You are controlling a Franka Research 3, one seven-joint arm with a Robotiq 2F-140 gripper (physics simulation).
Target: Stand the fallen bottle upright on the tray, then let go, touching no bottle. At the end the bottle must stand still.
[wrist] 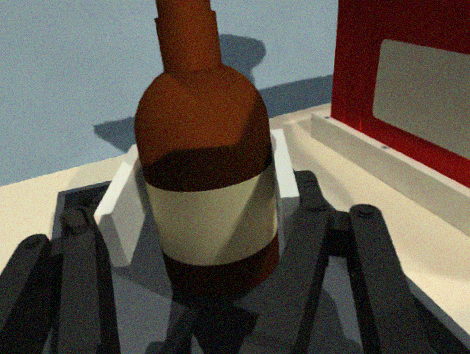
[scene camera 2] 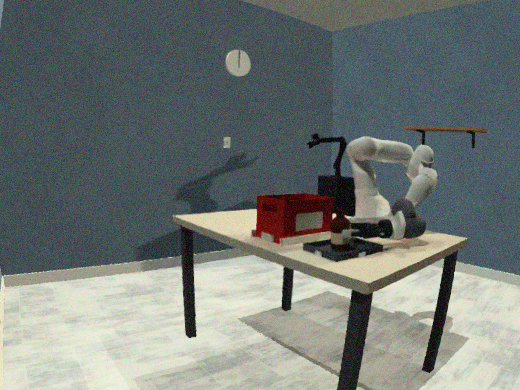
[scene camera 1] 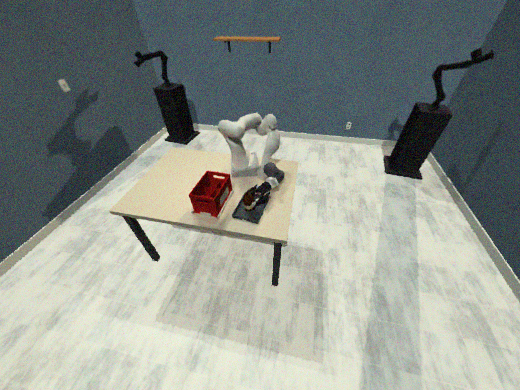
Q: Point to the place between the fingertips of my gripper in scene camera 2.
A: At 337, 231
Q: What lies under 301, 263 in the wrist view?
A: My gripper.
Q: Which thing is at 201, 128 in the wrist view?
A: A brown bottle.
